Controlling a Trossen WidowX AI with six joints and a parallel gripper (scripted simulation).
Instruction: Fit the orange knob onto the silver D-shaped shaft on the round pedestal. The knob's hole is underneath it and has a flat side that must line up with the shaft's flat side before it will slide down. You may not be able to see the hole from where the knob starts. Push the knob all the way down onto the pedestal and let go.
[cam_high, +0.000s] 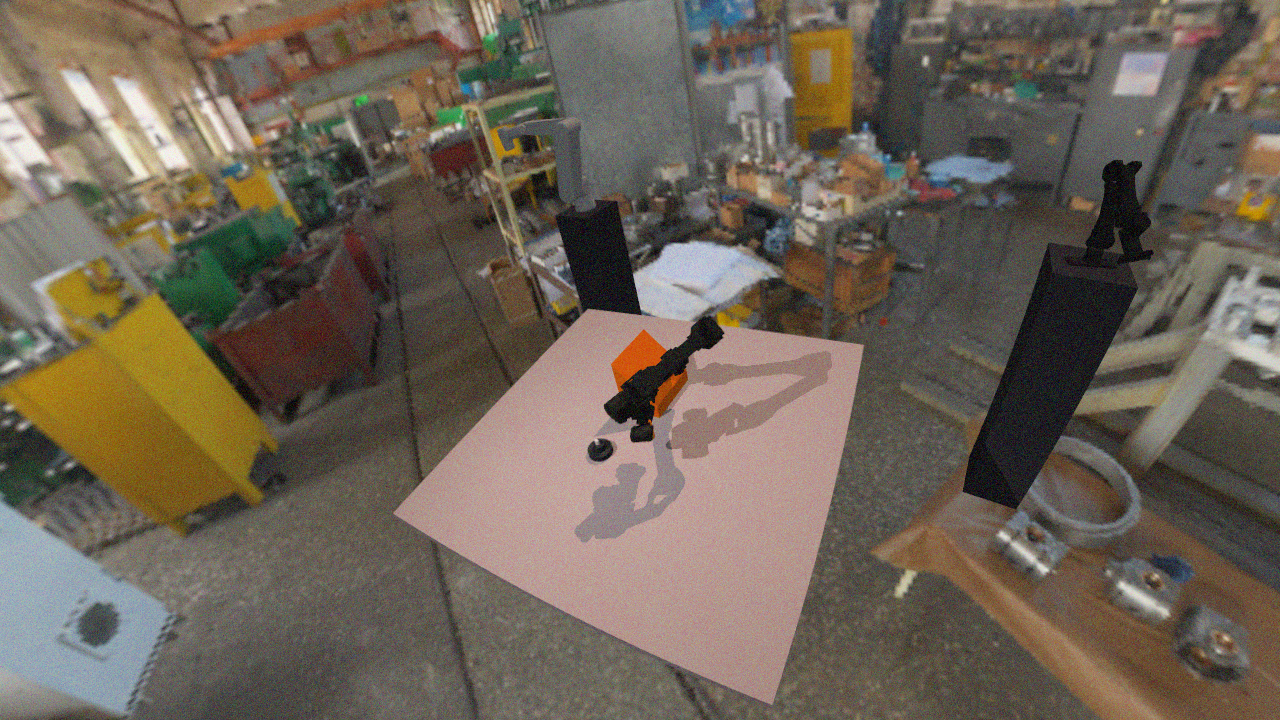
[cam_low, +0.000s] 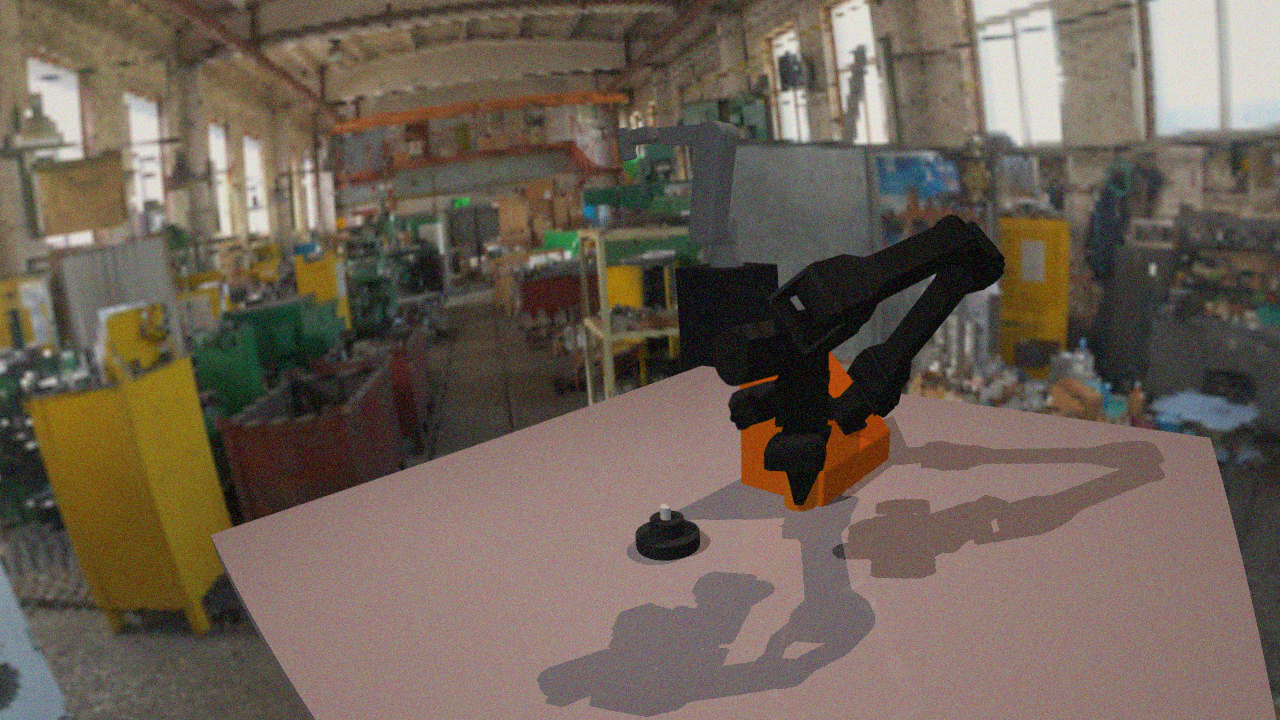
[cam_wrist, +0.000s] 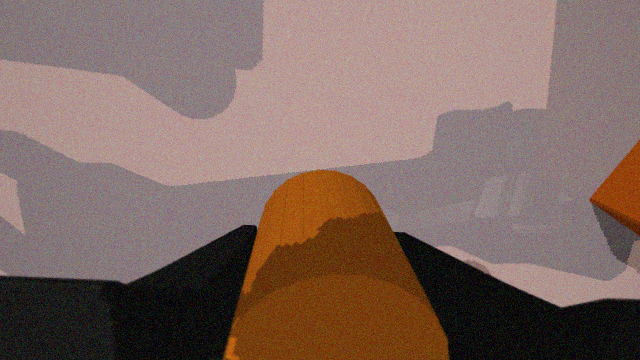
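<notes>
Right now the black round pedestal is 160 mm to the right of my gripper tip, 70 mm below it and 70 mm ahead of it. From my gripper tip the other things lie so: orange knob: 30 mm above.
</notes>
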